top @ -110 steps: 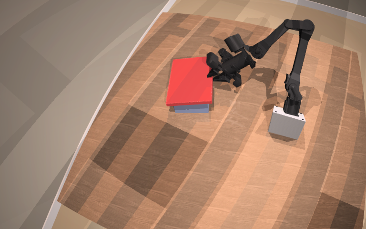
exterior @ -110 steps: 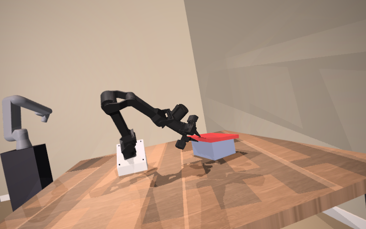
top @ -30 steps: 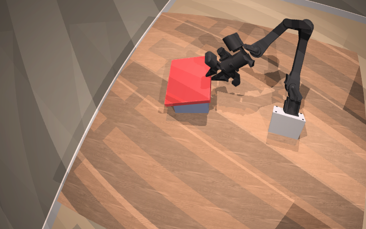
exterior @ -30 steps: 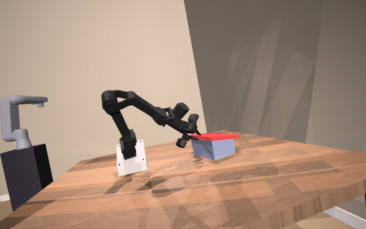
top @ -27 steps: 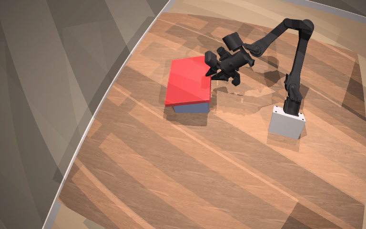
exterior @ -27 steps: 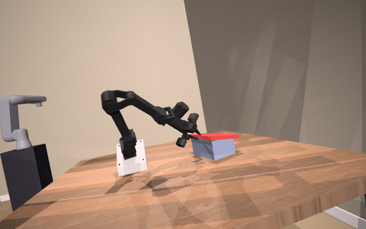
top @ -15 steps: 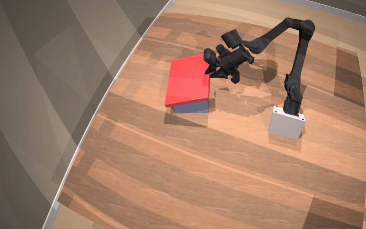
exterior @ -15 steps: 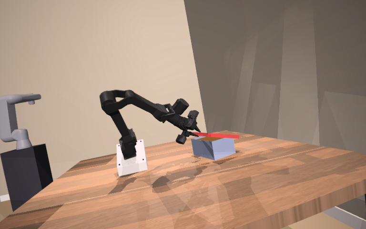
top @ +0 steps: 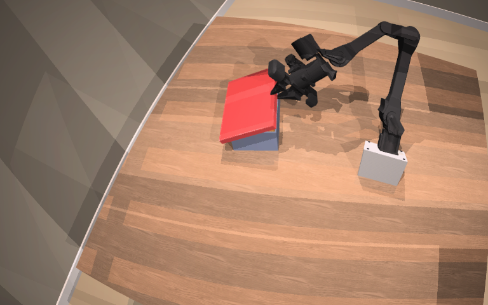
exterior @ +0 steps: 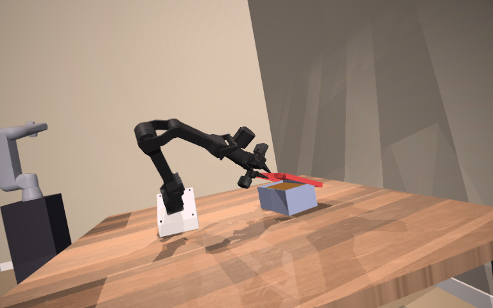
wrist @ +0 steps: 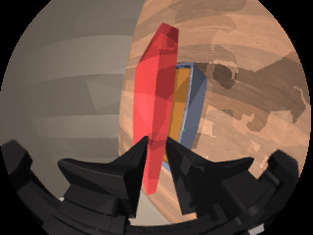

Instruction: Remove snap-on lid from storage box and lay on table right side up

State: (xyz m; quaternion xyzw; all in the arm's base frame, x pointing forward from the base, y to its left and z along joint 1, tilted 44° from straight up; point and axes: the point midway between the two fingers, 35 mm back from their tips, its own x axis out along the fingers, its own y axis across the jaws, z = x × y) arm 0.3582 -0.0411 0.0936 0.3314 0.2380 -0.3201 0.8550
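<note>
Now: the red lid 70 mm ahead of my gripper tip, 20 mm to the left of it and 30 mm below it. Round my gripper tip: blue-grey storage box: 60 mm ahead, 10 mm to the left, 100 mm below.
</note>
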